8 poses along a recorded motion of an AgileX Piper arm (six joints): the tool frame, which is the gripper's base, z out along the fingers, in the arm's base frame.
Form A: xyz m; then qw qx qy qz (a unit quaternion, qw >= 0).
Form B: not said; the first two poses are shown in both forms.
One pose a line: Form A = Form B
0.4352, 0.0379, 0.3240, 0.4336, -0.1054, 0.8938, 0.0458 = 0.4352, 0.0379, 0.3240, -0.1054, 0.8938, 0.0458, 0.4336
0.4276, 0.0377, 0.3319, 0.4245, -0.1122, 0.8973, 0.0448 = 0.4276, 0.0377, 0.3319, -0.1122, 0.8973, 0.0448, 0.4245
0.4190, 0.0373, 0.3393, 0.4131, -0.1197, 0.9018, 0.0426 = 0.4190, 0.0373, 0.3393, -0.1197, 0.9018, 0.0426, 0.4131
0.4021, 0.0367, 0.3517, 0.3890, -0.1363, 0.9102, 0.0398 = 0.4021, 0.0367, 0.3517, -0.1363, 0.9102, 0.0398, 0.3890
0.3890, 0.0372, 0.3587, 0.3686, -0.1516, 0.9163, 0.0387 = 0.3890, 0.0372, 0.3587, -0.1516, 0.9163, 0.0387, 0.3686
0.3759, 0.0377, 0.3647, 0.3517, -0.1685, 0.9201, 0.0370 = 0.3759, 0.0377, 0.3647, -0.1685, 0.9201, 0.0370, 0.3517
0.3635, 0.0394, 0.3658, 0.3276, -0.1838, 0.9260, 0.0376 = 0.3635, 0.0394, 0.3658, -0.1838, 0.9260, 0.0376, 0.3276
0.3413, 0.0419, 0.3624, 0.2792, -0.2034, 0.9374, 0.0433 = 0.3413, 0.0419, 0.3624, -0.2034, 0.9374, 0.0433, 0.2792
